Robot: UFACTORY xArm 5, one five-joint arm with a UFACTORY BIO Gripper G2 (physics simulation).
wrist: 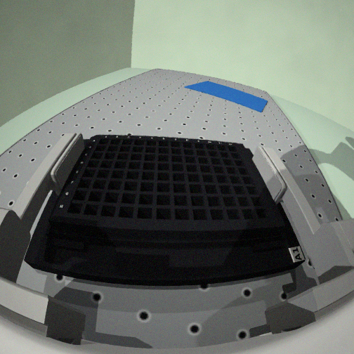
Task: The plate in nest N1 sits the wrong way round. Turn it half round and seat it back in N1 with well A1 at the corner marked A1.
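The plate (162, 187), black with a grid of square wells, sits in the black nest (165, 262) in the middle of the wrist view. Small pale letters run along the plate's left edge, with an H at the near left, and more small marks run along its far edge. The white A1 label (297, 254) is on the nest's near right corner. My gripper (169, 167) is shut on the plate, with one finger pad against its left side and the other against its right side. The lower parts of the plate's sides are hidden by the fingers and in dark shade.
The nest stands on a grey board (144, 120) with rows of holes. A blue rectangle (227, 96) lies on the board farther back, right of the middle. Pale green walls rise behind it. Shadows of the arm fall on the right and at the front.
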